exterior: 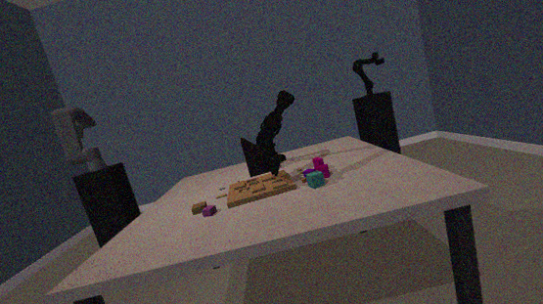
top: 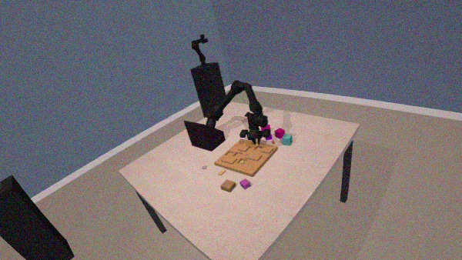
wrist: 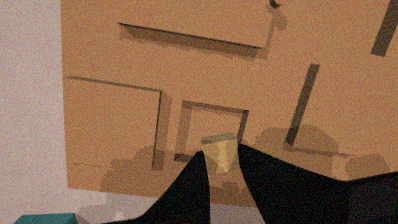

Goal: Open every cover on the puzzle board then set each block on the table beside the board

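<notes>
Now: the small orange block 5 cm ahead of my gripper tip, 12 cm to the left of it and 5 cm below it. Round my gripper tip: magenta block: 5 cm ahead, 21 cm to the left, 3 cm below; brown block: 4 cm ahead, 36 cm to the right, 4 cm below; teal block: 14 cm ahead, 15 cm to the left, 3 cm below.
</notes>
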